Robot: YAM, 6 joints.
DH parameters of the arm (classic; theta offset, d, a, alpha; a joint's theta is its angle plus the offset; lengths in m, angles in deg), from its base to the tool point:
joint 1: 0 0.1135 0.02 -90
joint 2: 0 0 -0.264 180
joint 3: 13.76 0 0.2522 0
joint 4: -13.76 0 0.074 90
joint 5: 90 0 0 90
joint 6: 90 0.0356 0 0
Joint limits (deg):
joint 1: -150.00..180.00
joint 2: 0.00..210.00
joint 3: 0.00..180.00
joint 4: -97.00..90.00
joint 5: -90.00..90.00
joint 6: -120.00..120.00
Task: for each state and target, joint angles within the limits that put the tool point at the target. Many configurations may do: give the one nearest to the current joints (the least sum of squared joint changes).
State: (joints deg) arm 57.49 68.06 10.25 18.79 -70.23 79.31
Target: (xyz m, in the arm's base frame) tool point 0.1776 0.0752 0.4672
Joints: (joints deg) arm 13.61 57.06 61.88 29.87 -61.55 79.31
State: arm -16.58 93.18 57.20 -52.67 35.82 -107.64
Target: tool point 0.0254 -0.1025 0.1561
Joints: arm -62.30 72.08 28.38 -79.80 44.96 -107.64
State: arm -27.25 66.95 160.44 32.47 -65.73 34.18
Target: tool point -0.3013 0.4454 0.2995
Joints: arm -52.41 29.99 180.00 40.85 -67.70 34.18
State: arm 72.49 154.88 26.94 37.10 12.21 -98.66
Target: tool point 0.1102 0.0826 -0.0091
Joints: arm 42.85 121.32 5.49 43.56 23.84 -98.66
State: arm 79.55 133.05 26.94 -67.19 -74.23 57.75
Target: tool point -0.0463 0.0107 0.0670
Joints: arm 119.91 140.85 10.76 -58.98 -77.81 57.75
